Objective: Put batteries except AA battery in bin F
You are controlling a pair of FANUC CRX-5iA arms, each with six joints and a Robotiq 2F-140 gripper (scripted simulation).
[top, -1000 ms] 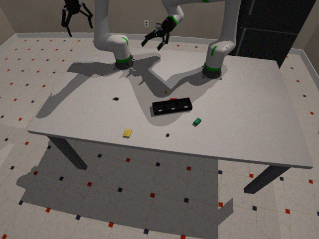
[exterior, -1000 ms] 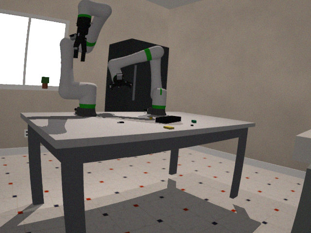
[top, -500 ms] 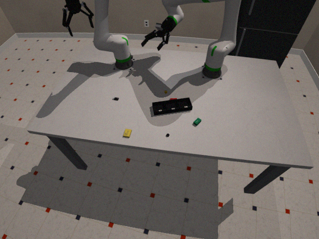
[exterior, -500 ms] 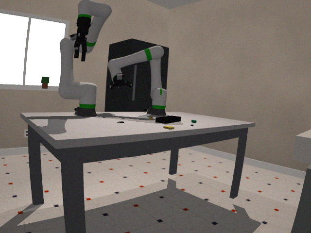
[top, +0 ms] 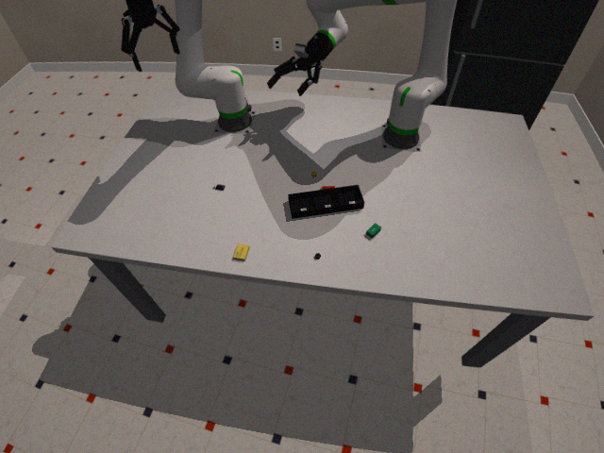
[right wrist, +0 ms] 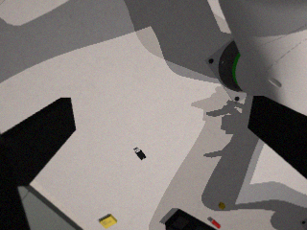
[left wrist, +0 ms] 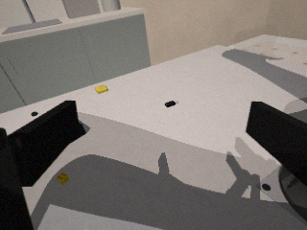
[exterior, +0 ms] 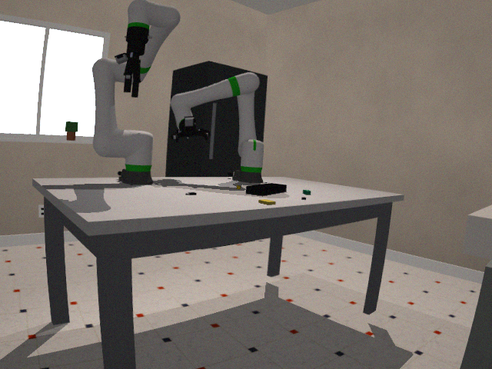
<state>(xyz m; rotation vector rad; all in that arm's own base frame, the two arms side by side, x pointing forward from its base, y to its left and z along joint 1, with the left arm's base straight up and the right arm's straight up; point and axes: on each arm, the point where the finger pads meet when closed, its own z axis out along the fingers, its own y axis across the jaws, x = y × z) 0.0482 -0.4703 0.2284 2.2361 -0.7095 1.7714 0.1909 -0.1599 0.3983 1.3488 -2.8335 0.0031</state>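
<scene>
My left hand is 350 mm short of the three joined black bins, 210 mm to the right of it and 210 mm above it. Also, from my left hand: black USB stick: 330 mm ahead, 220 mm below, 200 mm to the right; then red cylindrical battery: 280 mm ahead, 220 mm below, 200 mm to the left; then yellow die: 220 mm below, 220 mm ahead, 140 mm to the left.
</scene>
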